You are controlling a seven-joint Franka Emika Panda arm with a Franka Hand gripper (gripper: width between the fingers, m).
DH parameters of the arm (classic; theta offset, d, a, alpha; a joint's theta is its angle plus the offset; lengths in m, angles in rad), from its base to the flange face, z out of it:
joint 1: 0 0.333 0 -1.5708
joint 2: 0 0 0 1.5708
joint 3: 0 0.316 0.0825 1.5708
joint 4: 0 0 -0.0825 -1.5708
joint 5: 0 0.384 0 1.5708
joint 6: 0 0 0.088 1.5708
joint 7: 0 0.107 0 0
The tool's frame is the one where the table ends.
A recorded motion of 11 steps. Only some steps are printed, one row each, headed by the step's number.
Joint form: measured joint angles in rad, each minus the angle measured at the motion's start. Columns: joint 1, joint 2, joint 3, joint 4, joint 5, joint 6, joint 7.
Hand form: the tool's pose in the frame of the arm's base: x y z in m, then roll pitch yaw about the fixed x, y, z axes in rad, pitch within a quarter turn. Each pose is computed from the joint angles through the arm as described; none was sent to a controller.
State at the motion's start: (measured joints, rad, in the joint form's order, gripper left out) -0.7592 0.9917 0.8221 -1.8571 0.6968 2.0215 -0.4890
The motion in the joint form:
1: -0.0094 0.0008 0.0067 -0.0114 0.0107 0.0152 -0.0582
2: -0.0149 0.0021 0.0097 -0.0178 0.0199 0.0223 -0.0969
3: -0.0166 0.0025 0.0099 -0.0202 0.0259 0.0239 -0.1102
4: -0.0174 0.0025 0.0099 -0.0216 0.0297 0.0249 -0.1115
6: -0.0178 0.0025 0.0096 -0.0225 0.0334 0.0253 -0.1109
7: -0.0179 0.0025 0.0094 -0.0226 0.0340 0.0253 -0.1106
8: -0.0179 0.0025 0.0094 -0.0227 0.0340 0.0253 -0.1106
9: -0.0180 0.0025 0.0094 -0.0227 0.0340 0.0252 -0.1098
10: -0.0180 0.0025 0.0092 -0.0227 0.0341 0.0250 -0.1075
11: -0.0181 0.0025 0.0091 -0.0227 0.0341 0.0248 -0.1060
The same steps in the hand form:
1: 0.5827 0.0680 0.1376 -1.7760 0.2222 0.1455
2: 0.5816 0.0675 0.1369 -1.7690 0.1898 0.1432
3: 0.5811 0.0673 0.1365 -1.7648 0.1804 0.1411
4: 0.5809 0.0671 0.1362 -1.7626 0.1813 0.1384
6: 0.5807 0.0670 0.1361 -1.7605 0.1840 0.1358
7: 0.5807 0.0669 0.1360 -1.7602 0.1848 0.1352
8: 0.5806 0.0669 0.1360 -1.7602 0.1848 0.1353
9: 0.5806 0.0669 0.1360 -1.7602 0.1856 0.1351
10: 0.5806 0.0668 0.1359 -1.7601 0.1881 0.1346
11: 0.5806 0.0667 0.1359 -1.7601 0.1897 0.1343

